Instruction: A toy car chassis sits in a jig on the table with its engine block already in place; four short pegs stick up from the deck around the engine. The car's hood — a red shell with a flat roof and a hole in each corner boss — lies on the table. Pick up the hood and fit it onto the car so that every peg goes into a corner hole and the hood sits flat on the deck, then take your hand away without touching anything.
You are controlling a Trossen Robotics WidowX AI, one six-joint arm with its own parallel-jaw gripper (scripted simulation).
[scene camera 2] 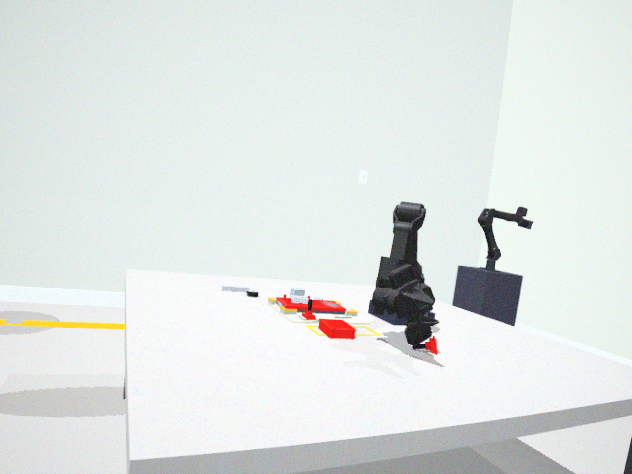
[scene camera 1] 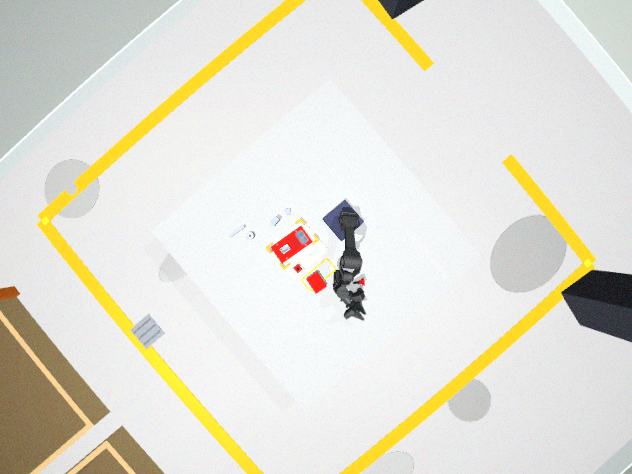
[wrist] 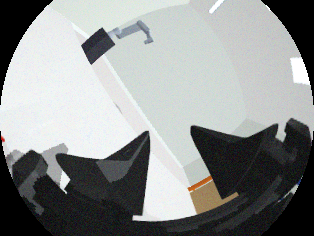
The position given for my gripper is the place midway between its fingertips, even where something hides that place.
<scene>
In view: my gripper (scene camera 2: 435,313).
My gripper also shows in the wrist view (wrist: 170,132).
</scene>
